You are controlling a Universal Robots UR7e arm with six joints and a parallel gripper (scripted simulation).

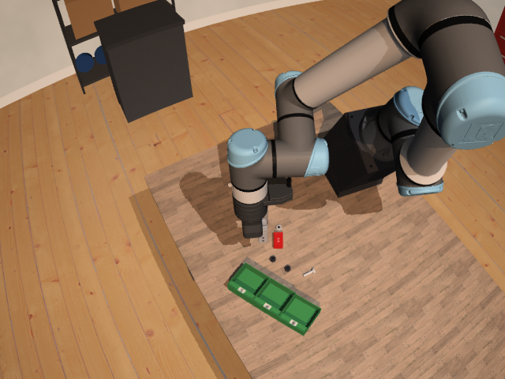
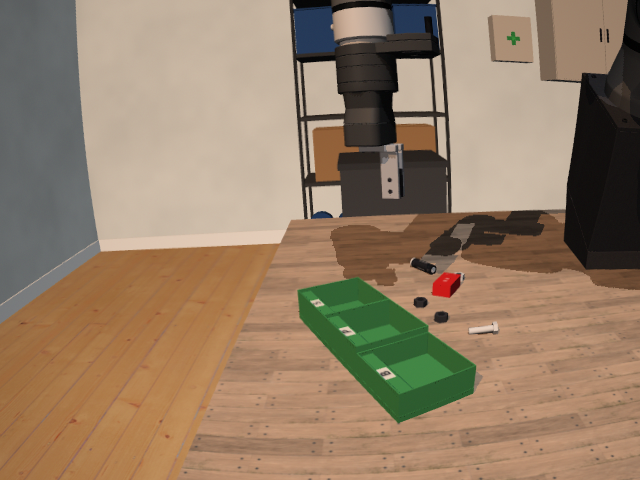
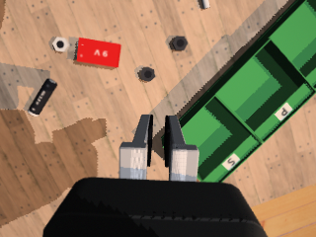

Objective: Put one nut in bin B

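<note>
Now: hand 3 cm short of the green tray, 12 cm to the right of it and 14 cm above it. The rest, counted from my hand: red block (8 cm behind, 5 cm to the right, 15 cm below); black cylinder (5 cm behind, 13 cm to the right, 16 cm below); pale washer-like part (10 cm behind, 8 cm to the right, 16 cm below).
</note>
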